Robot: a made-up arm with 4 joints. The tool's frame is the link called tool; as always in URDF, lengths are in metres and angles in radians.
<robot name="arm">
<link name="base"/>
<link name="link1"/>
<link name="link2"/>
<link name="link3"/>
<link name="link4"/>
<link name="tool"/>
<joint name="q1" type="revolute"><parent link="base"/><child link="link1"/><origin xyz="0 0 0.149"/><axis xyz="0 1 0"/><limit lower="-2.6" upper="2.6" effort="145" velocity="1.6"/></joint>
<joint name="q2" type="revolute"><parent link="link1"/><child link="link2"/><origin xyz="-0.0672 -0.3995 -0.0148"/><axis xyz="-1 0 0"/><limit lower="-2.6" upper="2.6" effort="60" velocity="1"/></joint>
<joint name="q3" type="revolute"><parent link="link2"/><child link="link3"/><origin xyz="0.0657 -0.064 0.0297"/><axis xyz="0 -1 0"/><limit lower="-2.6" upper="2.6" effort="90" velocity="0.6"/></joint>
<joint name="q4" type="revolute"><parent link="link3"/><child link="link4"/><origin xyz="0.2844 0.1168 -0.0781"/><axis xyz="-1 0 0"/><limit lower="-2.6" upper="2.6" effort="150" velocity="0.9"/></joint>
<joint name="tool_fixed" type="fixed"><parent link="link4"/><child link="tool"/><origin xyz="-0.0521 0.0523 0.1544"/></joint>
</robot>
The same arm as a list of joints. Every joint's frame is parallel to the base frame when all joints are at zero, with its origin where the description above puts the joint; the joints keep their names.
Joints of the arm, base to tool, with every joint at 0 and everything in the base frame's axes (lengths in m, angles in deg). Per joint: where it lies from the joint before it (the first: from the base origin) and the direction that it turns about. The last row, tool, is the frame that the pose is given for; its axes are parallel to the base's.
q1: axis +y offset 0 0 0.149
q2: axis -x offset -0.0672 -0.3995 -0.0148
q3: axis -y offset 0.0657 -0.064 0.0297
q4: axis -x offset 0.2844 0.1168 -0.0781
tool: offset -0.0521 0.0523 0.1544
Joint limits (deg, base to tool): -148.97..148.97 -148.97..148.97 -148.97..148.97 -148.97..148.97

